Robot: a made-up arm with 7 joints. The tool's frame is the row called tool.
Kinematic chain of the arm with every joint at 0, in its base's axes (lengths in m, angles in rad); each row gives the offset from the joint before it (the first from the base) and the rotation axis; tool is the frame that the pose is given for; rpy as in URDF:
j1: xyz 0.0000 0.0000 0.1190 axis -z
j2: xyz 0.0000 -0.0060 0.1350 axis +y
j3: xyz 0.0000 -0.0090 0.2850 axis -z
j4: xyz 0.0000 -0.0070 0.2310 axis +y
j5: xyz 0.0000 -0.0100 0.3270 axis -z
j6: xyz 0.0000 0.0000 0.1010 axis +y
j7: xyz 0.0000 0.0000 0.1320 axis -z
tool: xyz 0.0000 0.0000 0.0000 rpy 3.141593 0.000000 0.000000
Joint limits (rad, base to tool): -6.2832..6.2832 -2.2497..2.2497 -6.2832..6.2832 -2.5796..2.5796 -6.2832..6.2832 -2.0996..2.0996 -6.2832..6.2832
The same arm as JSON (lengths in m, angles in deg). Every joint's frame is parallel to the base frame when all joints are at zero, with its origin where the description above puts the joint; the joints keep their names.
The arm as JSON. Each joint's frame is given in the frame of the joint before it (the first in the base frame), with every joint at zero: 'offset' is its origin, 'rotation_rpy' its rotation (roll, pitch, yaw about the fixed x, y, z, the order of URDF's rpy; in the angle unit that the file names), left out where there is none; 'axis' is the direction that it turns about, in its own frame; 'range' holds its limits. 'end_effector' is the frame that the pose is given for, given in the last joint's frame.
{
  "length_unit": "m",
  "angle_unit": "deg",
  "chain": [
    {
      "id": "j1",
      "offset": [
        0.0,
        0.0,
        0.119
      ],
      "axis": "-z",
      "range": [
        -360.0,
        360.0
      ]
    },
    {
      "id": "j2",
      "offset": [
        0.0,
        -0.006,
        0.135
      ],
      "axis": "+y",
      "range": [
        -128.9,
        128.9
      ]
    },
    {
      "id": "j3",
      "offset": [
        0.0,
        -0.009,
        0.285
      ],
      "axis": "-z",
      "range": [
        -360.0,
        360.0
      ]
    },
    {
      "id": "j4",
      "offset": [
        0.0,
        -0.007,
        0.231
      ],
      "axis": "+y",
      "range": [
        -147.8,
        147.8
      ]
    },
    {
      "id": "j5",
      "offset": [
        0.0,
        -0.01,
        0.327
      ],
      "axis": "-z",
      "range": [
        -360.0,
        360.0
      ]
    },
    {
      "id": "j6",
      "offset": [
        0.0,
        0.0,
        0.101
      ],
      "axis": "+y",
      "range": [
        -120.3,
        120.3
      ]
    },
    {
      "id": "j7",
      "offset": [
        0.0,
        0.0,
        0.132
      ],
      "axis": "-z",
      "range": [
        -360.0,
        360.0
      ]
    }
  ],
  "end_effector": {
    "offset": [
      0.0,
      0.0,
      0.0
    ],
    "rotation_rpy": [
      -180.0,
      0.0,
      0.0
    ]
  }
}

